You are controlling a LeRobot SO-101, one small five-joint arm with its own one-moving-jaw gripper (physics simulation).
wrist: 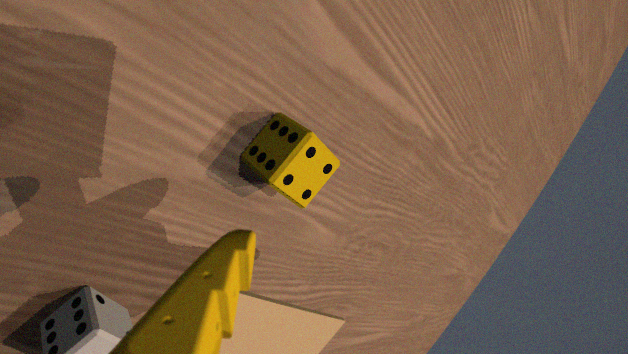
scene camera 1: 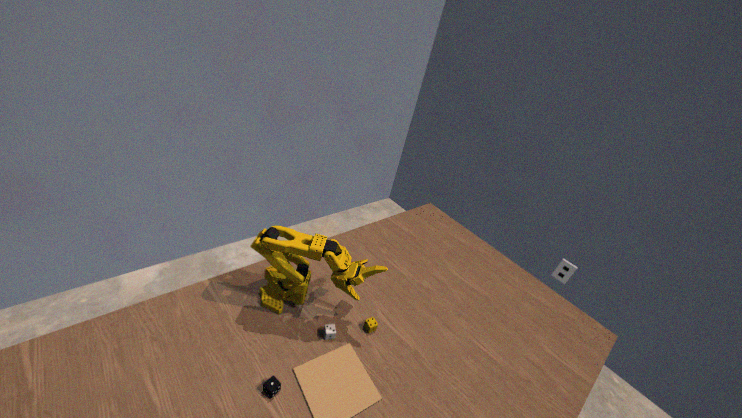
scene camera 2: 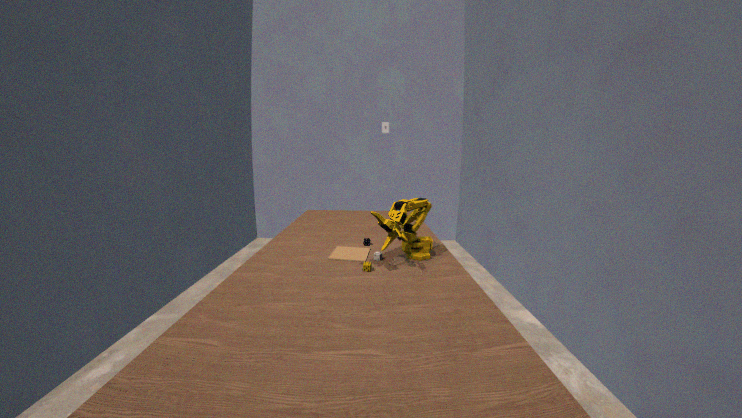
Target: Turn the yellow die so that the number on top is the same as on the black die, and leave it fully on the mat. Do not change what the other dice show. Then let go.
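Frame: origin at the arm's base, x ahead, y left, z up, level; metres.
Seen in the pictures: hand, its tool point: (wrist: 253, 252) (scene camera 1: 358, 298) (scene camera 2: 382, 249); arm's base, origin of its link: (scene camera 1: 286, 301) (scene camera 2: 412, 255).
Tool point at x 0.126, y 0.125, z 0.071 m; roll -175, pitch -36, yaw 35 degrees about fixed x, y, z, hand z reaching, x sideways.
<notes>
Pixels of each thing's top centre, then the offset from my tool point to it.
- yellow die, centre of its top: (wrist: 308, 174) (scene camera 1: 371, 321) (scene camera 2: 367, 263) dx +0.049, dy +0.014, dz -0.045 m
- mat, centre of its top: (scene camera 1: 337, 383) (scene camera 2: 350, 252) dx +0.116, dy -0.135, dz -0.067 m
- black die, centre of its top: (scene camera 1: 272, 383) (scene camera 2: 367, 239) dx +0.052, dy -0.249, dz -0.045 m
- white die, centre of its top: (scene camera 1: 330, 328) (scene camera 2: 378, 252) dx +0.010, dy -0.084, dz -0.046 m
The yellow die (scene camera 1: 370, 325) (scene camera 2: 367, 266) (wrist: 290, 160) rests on the table, off the mat (scene camera 1: 337, 384) (scene camera 2: 350, 253) (wrist: 285, 325). In the wrist view its bright upper face shows four and a shaded side shows six. The black die (scene camera 1: 271, 386) (scene camera 2: 367, 241) lies on the other side of the mat, with one pip on top in scene camera 1. My gripper (scene camera 1: 372, 284) (scene camera 2: 377, 231) is fully open and empty, above the table on the arm's side of the yellow die. In the wrist view one notched jaw (wrist: 200, 295) shows, below and left of the die.
A white die (scene camera 1: 330, 331) (scene camera 2: 378, 255) (wrist: 87, 320) stands on the table between the arm's base and the mat, near the yellow die. In the wrist view the jaw partly covers it. The table's edge (wrist: 510, 232) runs along the right of the wrist view.
</notes>
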